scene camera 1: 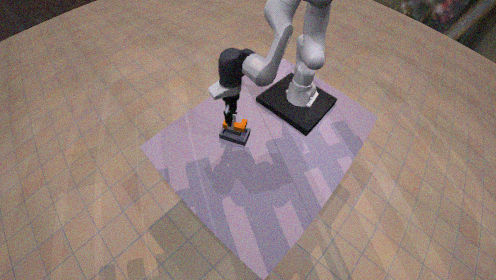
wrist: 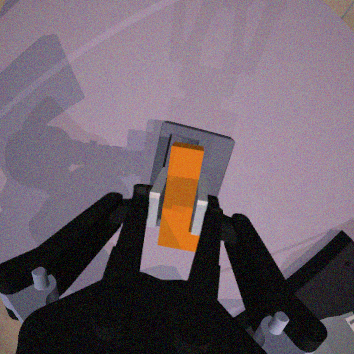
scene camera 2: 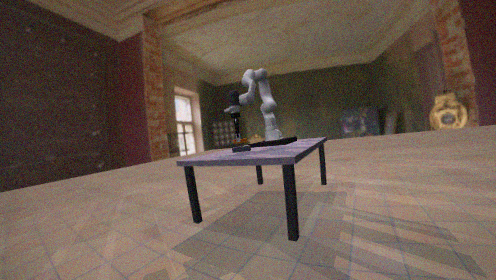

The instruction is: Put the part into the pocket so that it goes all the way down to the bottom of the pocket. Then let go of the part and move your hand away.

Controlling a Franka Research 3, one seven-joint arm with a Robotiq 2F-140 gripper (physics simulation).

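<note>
The orange part [scene camera 1: 241, 125] [scene camera 2: 243, 141] [wrist: 185, 162] is a blocky piece with raised ends. My gripper [scene camera 1: 231, 123] [scene camera 2: 238, 138] [wrist: 181, 183] is shut on its middle and points down. A dark grey block [scene camera 1: 242, 141] [scene camera 2: 241, 149] [wrist: 218, 157] lies on the table with the pocket in its top. The part is low over the block, roughly in line with its length. In the wrist view a bit of the pocket [wrist: 185, 140] shows past the part's far end and a dark strip along its left side. The part hides the rest; whether they touch I cannot tell.
The black base plate [scene camera 1: 306, 123] [wrist: 325, 280] carries the arm, to the right of the block in scene camera 1. Everything stands on a pale purple table [scene camera 1: 170, 142] [scene camera 2: 225, 161]. Shadows of the arm fall across the table top.
</note>
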